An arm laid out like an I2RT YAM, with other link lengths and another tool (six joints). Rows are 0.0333 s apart.
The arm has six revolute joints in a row. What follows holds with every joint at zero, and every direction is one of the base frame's. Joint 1 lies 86.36 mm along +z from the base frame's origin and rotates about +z. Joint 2 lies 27.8 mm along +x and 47.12 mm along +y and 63.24 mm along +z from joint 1 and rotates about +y. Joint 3 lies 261.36 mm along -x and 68.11 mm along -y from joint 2 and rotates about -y. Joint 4 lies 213.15 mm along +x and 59.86 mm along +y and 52.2 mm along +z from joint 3 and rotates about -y. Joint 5 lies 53.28 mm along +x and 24.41 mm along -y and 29.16 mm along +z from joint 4 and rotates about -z. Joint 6 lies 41.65 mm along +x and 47.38 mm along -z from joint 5 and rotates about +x. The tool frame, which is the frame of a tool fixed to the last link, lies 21 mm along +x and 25 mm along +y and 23 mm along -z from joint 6; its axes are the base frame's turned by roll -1.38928, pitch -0.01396 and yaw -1.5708 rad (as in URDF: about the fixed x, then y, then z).
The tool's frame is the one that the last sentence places.
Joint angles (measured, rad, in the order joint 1, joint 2, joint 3, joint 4, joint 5, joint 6), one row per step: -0.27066, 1.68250, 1.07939, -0.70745, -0.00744, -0.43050; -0.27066, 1.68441, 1.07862, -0.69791, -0.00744, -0.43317; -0.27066, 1.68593, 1.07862, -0.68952, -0.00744, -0.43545; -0.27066, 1.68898, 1.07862, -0.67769, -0.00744, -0.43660; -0.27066, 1.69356, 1.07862, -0.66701, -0.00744, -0.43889; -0.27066, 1.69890, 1.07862, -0.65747, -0.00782, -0.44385; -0.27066, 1.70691, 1.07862, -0.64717, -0.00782, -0.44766; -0.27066, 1.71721, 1.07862, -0.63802, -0.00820, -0.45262; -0.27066, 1.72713, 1.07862, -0.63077, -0.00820, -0.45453; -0.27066, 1.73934, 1.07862, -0.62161, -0.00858, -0.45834; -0.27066, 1.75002, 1.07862, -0.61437, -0.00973, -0.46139; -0.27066, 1.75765, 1.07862, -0.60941, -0.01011, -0.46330; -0.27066, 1.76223, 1.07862, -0.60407, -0.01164, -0.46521
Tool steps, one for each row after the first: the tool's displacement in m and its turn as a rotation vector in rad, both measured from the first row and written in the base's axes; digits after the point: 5 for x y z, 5 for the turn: 0.00105, -0.00038, -0.00074, -0.00251, -0.00644, 0.00258; 0.00209, -0.00074, -0.00122, -0.00494, -0.01292, 0.00477; 0.00366, -0.00121, -0.00208, -0.00761, -0.02130, 0.00588; 0.00514, -0.00170, -0.00326, -0.00986, -0.02702, 0.00808; 0.00647, -0.00221, -0.00460, -0.01196, -0.03084, 0.01295; 0.00803, -0.00276, -0.00655, -0.01360, -0.03279, 0.01661; 0.00953, -0.00332, -0.00902, -0.01425, -0.03146, 0.02148; 0.01082, -0.00374, -0.01138, -0.01402, -0.02877, 0.02333; 0.01238, -0.00427, -0.01431, -0.01382, -0.02569, 0.02711; 0.01363, -0.00464, -0.01687, -0.01259, -0.02251, 0.03037; 0.01449, -0.00492, -0.01872, -0.01198, -0.01993, 0.03232; 0.01528, -0.00510, -0.01985, -0.01128, -0.02096, 0.03456
